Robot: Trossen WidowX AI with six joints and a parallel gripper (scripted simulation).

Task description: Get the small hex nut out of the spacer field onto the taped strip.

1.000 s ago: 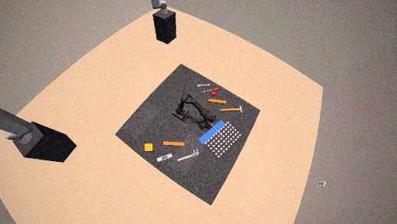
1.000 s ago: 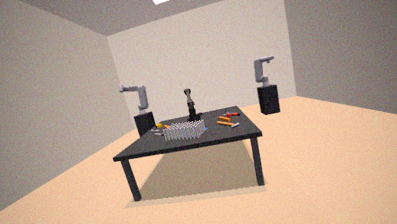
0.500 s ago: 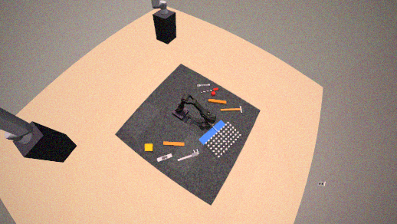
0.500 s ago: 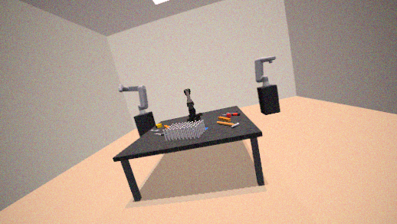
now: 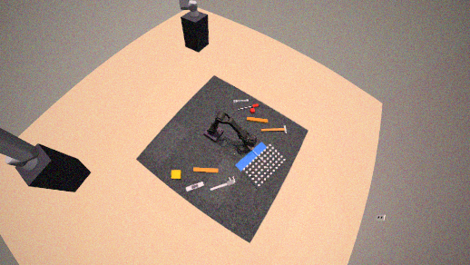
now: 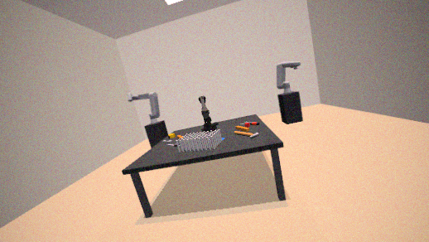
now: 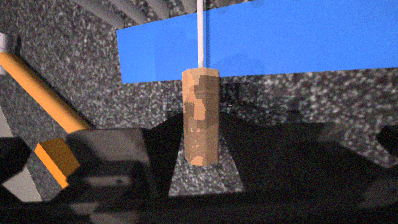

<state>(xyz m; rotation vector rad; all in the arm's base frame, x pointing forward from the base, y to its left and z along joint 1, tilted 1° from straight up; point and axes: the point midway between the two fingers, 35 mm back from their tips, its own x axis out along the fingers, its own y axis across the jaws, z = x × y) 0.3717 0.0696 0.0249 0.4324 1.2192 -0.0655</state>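
My gripper tip is 70 mm short of the blue taped strip, 60 mm to the left of it and 40 mm above it. From my gripper tip the other things lie so: hook tool (100 mm ahead, 30 mm to the right).
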